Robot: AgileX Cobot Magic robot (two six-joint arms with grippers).
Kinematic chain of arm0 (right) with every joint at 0, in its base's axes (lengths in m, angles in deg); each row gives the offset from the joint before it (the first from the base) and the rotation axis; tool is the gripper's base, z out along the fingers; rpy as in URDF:
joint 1: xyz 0 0 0.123 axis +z
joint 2: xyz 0 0 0 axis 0.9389 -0.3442 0
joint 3: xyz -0.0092 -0.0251 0.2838 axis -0.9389 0.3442 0
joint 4: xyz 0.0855 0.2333 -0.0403 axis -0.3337 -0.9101 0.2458
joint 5: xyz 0 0 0 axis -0.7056 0.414 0.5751
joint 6: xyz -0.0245 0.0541 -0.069 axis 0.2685 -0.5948 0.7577
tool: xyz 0 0 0 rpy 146.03 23.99 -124.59
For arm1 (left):
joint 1: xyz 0 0 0.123 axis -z
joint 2: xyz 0 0 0 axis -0.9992 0.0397 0
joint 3: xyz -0.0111 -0.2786 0.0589 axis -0.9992 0.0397 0
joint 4: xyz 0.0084 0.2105 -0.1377 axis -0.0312 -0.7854 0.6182
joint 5: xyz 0 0 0 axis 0.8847 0.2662 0.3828
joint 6: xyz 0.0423 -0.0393 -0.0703 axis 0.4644 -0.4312 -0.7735
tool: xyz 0 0 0 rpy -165.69 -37.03 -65.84
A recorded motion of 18 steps. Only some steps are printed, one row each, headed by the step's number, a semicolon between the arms.
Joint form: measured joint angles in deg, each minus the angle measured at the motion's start. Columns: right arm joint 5, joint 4, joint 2, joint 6, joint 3, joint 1; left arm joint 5, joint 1, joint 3, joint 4, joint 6, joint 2.
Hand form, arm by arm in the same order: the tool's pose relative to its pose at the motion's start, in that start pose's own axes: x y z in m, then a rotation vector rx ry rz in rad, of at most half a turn. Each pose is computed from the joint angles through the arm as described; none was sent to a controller.
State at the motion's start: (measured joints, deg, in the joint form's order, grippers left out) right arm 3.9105 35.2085 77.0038 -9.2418 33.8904 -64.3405; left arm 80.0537 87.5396 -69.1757 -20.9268 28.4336 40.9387
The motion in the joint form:
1: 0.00 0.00 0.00 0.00 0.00 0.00; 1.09 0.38 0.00 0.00 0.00 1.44
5: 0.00 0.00 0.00 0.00 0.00 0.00; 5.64 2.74 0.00 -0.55 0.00 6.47
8: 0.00 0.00 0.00 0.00 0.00 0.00; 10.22 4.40 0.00 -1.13 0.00 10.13
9: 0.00 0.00 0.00 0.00 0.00 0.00; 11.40 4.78 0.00 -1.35 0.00 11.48
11: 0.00 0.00 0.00 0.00 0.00 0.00; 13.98 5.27 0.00 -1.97 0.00 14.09
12: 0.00 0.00 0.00 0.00 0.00 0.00; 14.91 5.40 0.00 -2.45 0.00 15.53
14: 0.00 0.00 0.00 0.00 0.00 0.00; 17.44 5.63 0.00 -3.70 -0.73 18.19
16: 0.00 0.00 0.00 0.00 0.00 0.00; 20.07 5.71 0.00 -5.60 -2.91 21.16
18: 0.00 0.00 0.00 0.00 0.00 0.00; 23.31 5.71 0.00 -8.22 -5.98 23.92
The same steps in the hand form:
1: 0.0000 0.0000 0.0000 0.0000 0.0000 0.0000; 0.0016 -0.0009 0.0054 0.0039 0.0062 0.0013
5: 0.0000 0.0000 0.0000 0.0000 0.0000 0.0000; 0.0069 -0.0080 0.0240 0.0340 0.0145 0.0196
8: 0.0000 0.0000 0.0000 0.0000 0.0000 0.0000; 0.0098 -0.0137 0.0371 0.0530 -0.0020 0.0359
9: 0.0000 0.0000 0.0000 0.0000 0.0000 0.0000; 0.0119 -0.0152 0.0419 0.0578 0.0007 0.0415
11: 0.0000 0.0000 0.0000 0.0000 0.0000 0.0000; 0.0158 -0.0176 0.0510 0.0633 0.0007 0.0549
12: 0.0000 0.0000 0.0000 0.0000 0.0000 0.0000; 0.0190 -0.0185 0.0559 0.0661 0.0091 0.0643
14: 0.0000 0.0000 0.0000 0.0000 0.0000 0.0000; 0.0237 -0.0204 0.0649 0.0720 0.0104 0.0746
16: 0.0000 0.0000 0.0000 0.0000 0.0000 0.0000; 0.0298 -0.0224 0.0747 0.0809 0.0157 0.0695
18: 0.0000 0.0000 0.0000 0.0000 0.0000 0.0000; 0.0347 -0.0246 0.0835 0.0954 0.0070 0.0586

